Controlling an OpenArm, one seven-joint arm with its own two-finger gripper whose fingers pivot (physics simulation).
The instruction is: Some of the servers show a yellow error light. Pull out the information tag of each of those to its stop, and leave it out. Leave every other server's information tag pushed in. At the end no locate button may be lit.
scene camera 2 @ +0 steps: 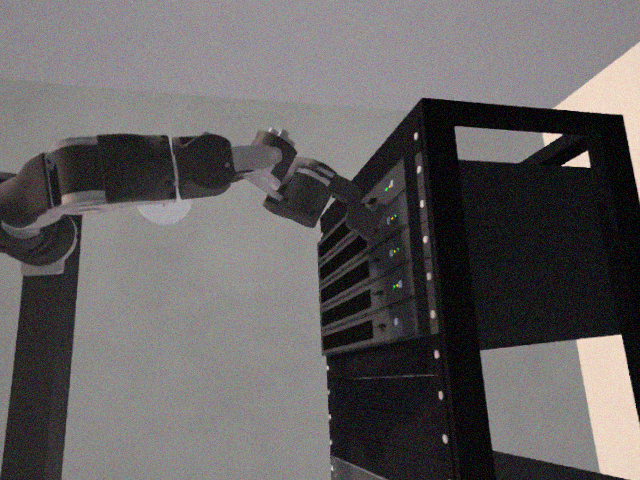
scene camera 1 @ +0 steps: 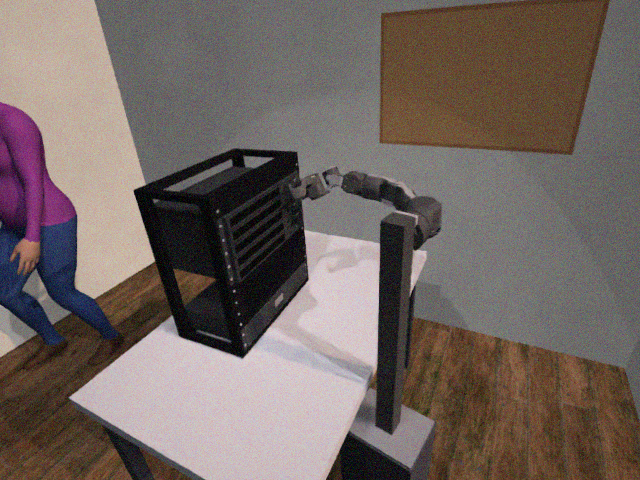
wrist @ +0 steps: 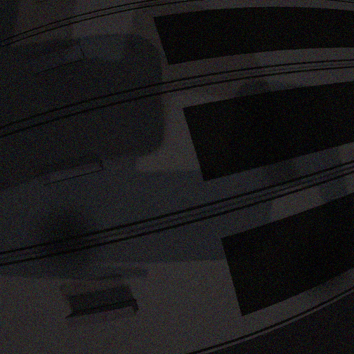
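Five flat dark servers (scene camera 1: 258, 235) (scene camera 2: 405, 268) are stacked in the upper rack. In scene camera 2, small yellow and green lights show on the top server (scene camera 2: 389, 186), the second (scene camera 2: 392, 218), the third (scene camera 2: 394, 251) and the fourth (scene camera 2: 397, 284). The lowest server (scene camera 2: 408, 315) shows a pale bluish button (scene camera 2: 395, 321) and no yellow light; whether any button is lit is unclear. Dark tags show on the top (scene camera 2: 371, 201) (wrist: 102, 302), fourth (scene camera 2: 378, 292) and lowest (scene camera 2: 382, 326) servers. My gripper (scene camera 1: 295, 190) (scene camera 2: 366, 223) is open and empty, close to the upper server fronts, hiding part of them.
The black rack (scene camera 1: 230, 304) (scene camera 2: 454, 289) stands on the white table (scene camera 1: 222, 403). The arm reaches from a dark post (scene camera 1: 392, 320) (scene camera 2: 43, 361). A person in a purple top (scene camera 1: 56, 196) stands behind the rack. A cork board (scene camera 1: 485, 77) hangs on the wall. The wrist view is very dark.
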